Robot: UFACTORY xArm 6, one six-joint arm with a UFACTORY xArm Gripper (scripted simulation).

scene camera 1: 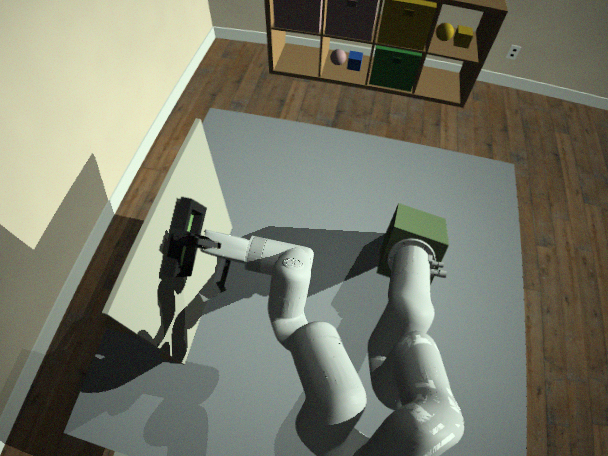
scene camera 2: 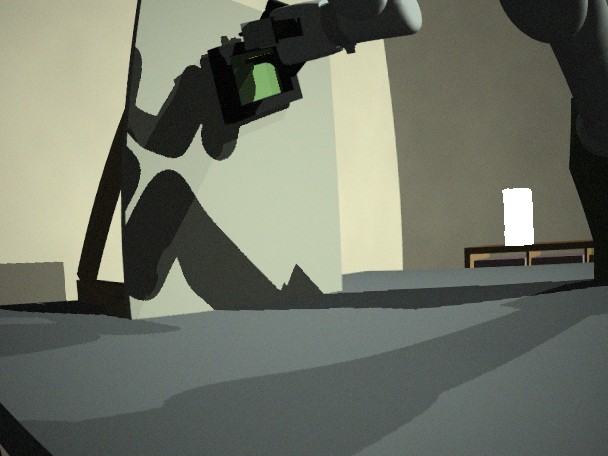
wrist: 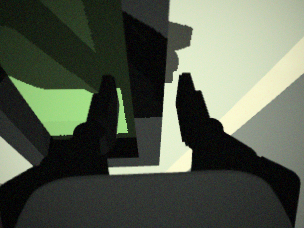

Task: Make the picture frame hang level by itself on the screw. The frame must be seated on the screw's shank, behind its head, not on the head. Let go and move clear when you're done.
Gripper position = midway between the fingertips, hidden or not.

I see my gripper (scene camera 2: 247, 47), a picture frame (scene camera 2: 255, 82) and a pale wall panel (scene camera 2: 214, 216).
The picture frame shows as well in scene camera 1 (scene camera 1: 180, 260) and in the wrist view (wrist: 59, 59). My gripper shows as well in the wrist view (wrist: 147, 89). The pale wall panel also shows in scene camera 1 (scene camera 1: 165, 312) and in the wrist view (wrist: 227, 55).
